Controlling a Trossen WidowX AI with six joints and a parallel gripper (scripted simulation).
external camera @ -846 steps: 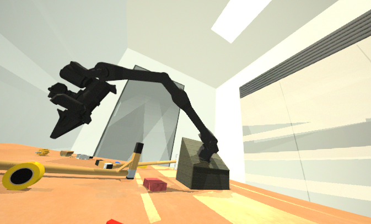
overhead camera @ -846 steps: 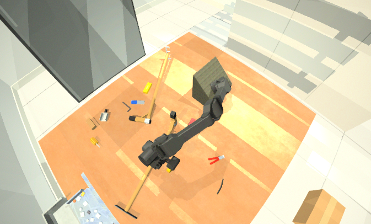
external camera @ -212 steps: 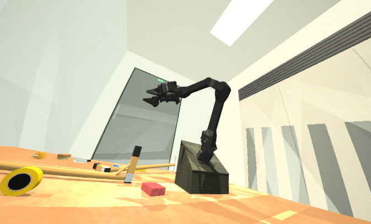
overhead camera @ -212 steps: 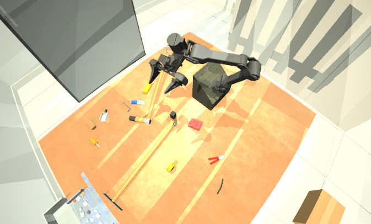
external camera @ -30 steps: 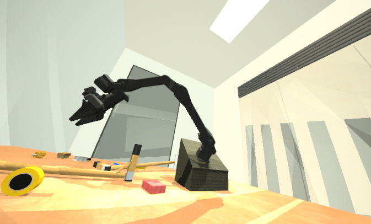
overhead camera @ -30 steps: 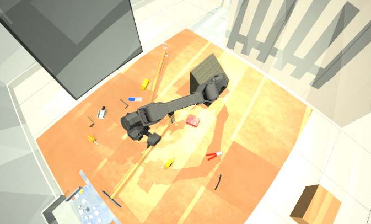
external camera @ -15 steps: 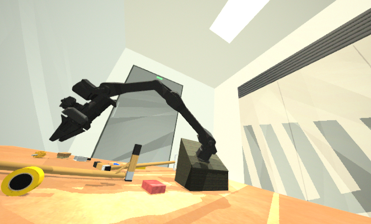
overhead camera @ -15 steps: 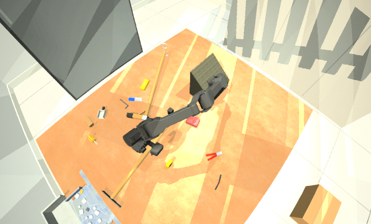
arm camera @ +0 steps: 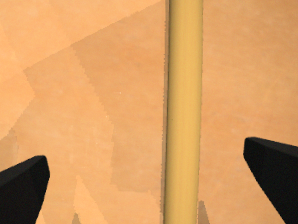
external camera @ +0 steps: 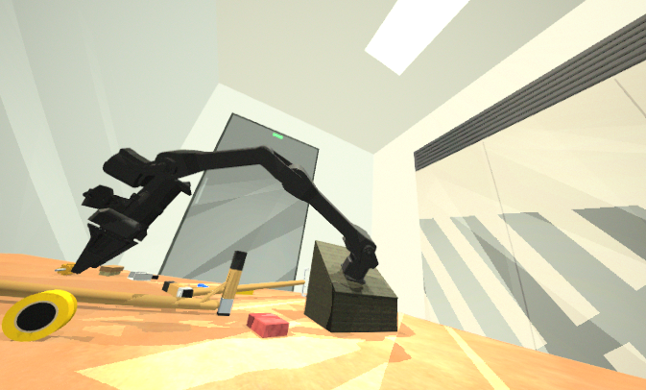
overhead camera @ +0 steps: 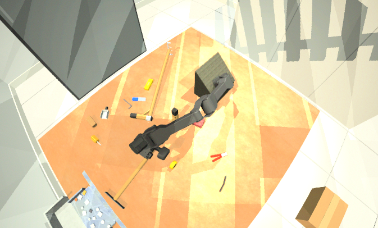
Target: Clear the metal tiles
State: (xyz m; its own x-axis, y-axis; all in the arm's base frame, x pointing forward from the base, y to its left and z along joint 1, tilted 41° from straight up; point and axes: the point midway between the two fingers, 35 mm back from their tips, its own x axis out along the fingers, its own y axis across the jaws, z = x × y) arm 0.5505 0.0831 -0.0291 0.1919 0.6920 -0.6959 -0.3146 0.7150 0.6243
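My gripper tip is now 30 mm short of the long scraper and 20 mm to the left of it. Round my gripper tip: red clip: 280 mm behind, 260 mm to the left, 60 mm below; red block: 330 mm behind, 20 mm to the left, 50 mm below; yellow tape roll: 50 mm behind, 120 mm to the left, 40 mm below.
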